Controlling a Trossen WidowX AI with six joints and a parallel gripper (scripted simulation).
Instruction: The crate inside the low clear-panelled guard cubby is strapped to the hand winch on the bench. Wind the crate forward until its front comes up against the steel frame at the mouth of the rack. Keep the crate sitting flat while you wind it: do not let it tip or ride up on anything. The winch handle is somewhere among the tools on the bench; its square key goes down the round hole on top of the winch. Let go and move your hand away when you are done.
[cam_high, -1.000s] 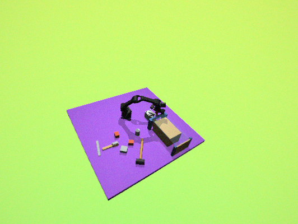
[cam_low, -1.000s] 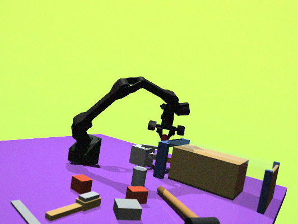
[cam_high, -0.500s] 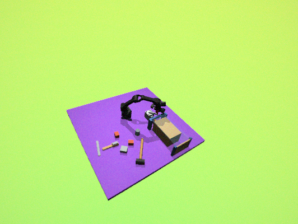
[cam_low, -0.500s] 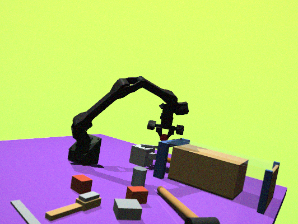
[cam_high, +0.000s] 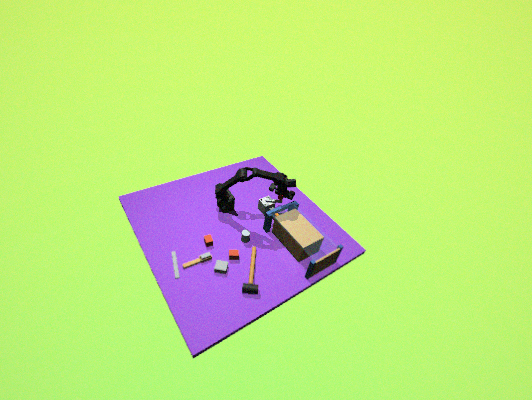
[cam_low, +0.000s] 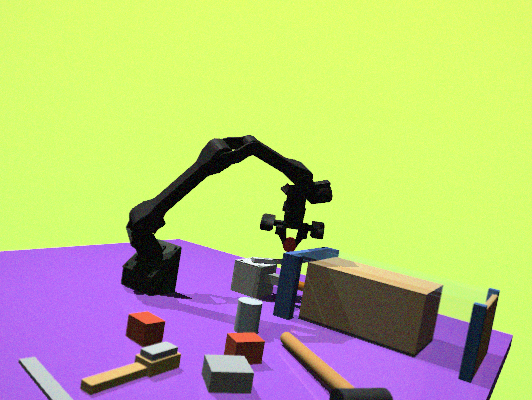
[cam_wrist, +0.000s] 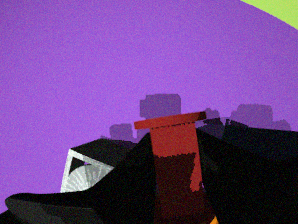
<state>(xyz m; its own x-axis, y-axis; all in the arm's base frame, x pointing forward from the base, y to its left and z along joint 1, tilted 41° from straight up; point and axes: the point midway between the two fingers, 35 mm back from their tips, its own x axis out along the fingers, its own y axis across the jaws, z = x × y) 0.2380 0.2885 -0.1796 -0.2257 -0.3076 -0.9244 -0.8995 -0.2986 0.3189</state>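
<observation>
Right now the winch handle is 50 mm to the right of my gripper tip, 30 mm below it and 10 mm behind it. From my gripper tip the other things lie so: red knob 10 mm to the right, 10 mm ahead; then grey winch 110 mm to the right, 100 mm below, 60 mm behind; then grey block 640 mm to the right, 250 mm ahead, 110 mm below.
</observation>
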